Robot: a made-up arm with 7 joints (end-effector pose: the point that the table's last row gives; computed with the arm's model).
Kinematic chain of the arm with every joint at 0, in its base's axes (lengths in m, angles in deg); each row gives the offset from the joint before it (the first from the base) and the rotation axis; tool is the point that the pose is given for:
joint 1: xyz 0 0 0.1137 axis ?
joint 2: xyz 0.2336 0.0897 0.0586 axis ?
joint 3: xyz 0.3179 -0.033 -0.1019 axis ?
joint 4: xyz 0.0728 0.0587 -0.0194 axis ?
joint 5: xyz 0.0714 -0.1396 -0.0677 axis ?
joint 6: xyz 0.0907 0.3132 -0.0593 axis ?
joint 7: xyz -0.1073 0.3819 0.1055 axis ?
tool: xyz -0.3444 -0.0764 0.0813
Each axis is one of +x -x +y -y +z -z.
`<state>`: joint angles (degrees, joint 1 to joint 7).
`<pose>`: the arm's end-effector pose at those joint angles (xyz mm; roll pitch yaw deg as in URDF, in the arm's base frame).
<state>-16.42 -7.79 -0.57 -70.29 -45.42 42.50 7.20</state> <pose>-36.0 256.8 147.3 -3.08 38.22 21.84</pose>
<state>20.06 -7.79 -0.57 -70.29 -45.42 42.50 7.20</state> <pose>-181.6 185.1 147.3 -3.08 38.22 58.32</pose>
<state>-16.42 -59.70 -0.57 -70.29 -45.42 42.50 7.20</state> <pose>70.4 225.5 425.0 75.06 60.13 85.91</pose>
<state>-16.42 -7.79 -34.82 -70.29 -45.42 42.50 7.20</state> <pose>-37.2 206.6 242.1 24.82 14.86 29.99</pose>
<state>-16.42 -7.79 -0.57 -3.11 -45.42 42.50 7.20</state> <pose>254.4 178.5 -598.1 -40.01 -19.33 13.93</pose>
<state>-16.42 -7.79 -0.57 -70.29 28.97 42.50 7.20</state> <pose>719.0 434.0 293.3 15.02 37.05 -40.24</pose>
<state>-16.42 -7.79 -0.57 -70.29 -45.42 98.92 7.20</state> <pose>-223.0 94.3 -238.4 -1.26 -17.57 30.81</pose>
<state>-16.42 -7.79 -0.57 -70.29 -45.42 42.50 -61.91</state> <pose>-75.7 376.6 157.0 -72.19 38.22 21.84</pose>
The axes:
joint 1: +z
joint 2: -y
joint 3: -x
joint 4: -y
joint 5: +x
joint 6: -y
joint 7: +x

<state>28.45 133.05 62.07 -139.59 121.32 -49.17 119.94</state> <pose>-273.7 -640.1 431.2 -79.56 -26.34 6.41</pose>
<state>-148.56 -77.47 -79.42 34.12 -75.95 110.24 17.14</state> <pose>447.0 -351.3 -913.5 -22.52 -36.74 -136.13</pose>
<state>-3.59 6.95 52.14 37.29 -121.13 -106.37 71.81</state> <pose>1364.4 -407.9 18.4 76.17 -45.77 -155.61</pose>
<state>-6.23 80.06 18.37 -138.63 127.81 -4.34 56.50</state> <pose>371.6 -481.5 990.2 -176.13 55.47 -22.83</pose>
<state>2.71 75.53 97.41 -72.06 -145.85 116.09 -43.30</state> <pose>-509.9 -16.1 826.2 -115.66 71.24 25.17</pose>
